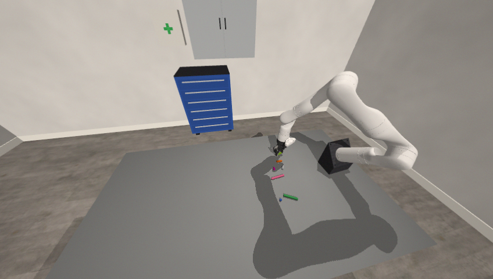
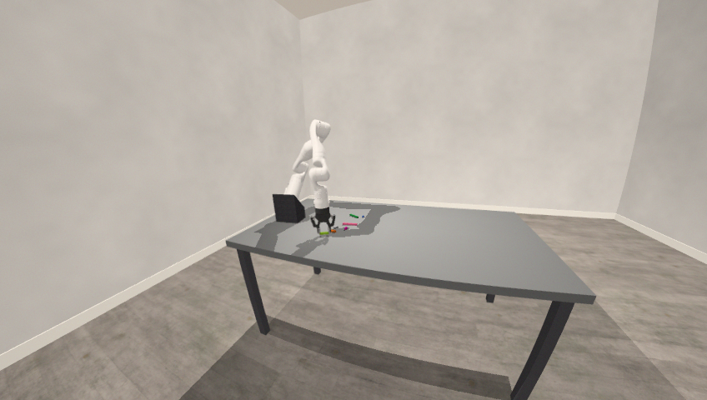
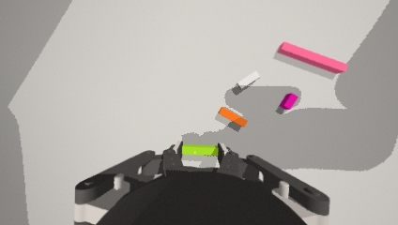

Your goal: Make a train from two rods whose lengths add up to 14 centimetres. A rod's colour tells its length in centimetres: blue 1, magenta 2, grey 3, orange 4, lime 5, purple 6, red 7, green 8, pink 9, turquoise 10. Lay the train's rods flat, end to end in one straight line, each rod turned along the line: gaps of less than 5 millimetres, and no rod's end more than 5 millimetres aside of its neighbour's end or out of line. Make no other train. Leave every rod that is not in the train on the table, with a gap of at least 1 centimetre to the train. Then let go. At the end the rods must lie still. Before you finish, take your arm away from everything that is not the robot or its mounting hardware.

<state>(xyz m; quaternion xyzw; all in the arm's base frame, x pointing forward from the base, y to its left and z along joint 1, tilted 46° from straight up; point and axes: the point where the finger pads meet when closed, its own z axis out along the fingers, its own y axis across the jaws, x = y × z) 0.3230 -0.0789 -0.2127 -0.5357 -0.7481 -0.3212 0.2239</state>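
Right now the pink rod is 100 mm ahead of my hand, 170 mm to the left of it and 20 mm below it. Also, from my hand: orange rod: 30 mm ahead, 60 mm to the left, 20 mm below; then grey rod: 30 mm ahead, 110 mm to the left, 20 mm below; then lime rod: 10 mm below.
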